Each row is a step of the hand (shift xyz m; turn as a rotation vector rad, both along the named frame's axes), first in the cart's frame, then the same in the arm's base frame.
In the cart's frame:
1: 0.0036 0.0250 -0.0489 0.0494 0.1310 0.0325
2: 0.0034 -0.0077 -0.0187 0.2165 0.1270 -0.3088
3: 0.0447 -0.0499 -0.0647 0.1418 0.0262 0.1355
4: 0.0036 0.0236 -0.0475 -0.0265 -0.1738 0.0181
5: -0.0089 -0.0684 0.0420 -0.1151 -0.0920 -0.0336
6: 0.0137 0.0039 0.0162 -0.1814 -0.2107 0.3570
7: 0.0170 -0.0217 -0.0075 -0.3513 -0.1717 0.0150
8: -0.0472 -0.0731 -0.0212 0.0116 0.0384 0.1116
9: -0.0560 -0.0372 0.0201 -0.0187 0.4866 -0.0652
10: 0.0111 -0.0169 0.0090 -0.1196 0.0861 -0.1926
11: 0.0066 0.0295 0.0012 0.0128 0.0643 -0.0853
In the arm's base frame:
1: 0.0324 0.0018 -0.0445 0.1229 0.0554 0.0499
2: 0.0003 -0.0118 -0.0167 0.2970 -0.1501 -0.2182
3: 0.0031 -0.0799 -0.0477 0.0745 -0.0548 0.1749
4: 0.0310 0.0012 -0.0432 -0.1535 -0.0876 0.0044
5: -0.0673 -0.0273 0.0352 -0.1321 0.0173 -0.0714
6: 0.0075 -0.0037 0.0199 -0.3511 0.0823 0.2733
7: -0.0048 -0.0281 -0.0020 -0.3458 0.1505 -0.1044
8: -0.0796 -0.0173 -0.0371 0.0113 0.0425 0.1101
9: -0.0667 0.0219 -0.0001 0.3772 0.3096 -0.0565
10: -0.0084 -0.0168 0.0117 0.0379 0.0969 -0.2190
11: 0.0263 0.0143 0.0040 0.0763 0.0116 -0.0749

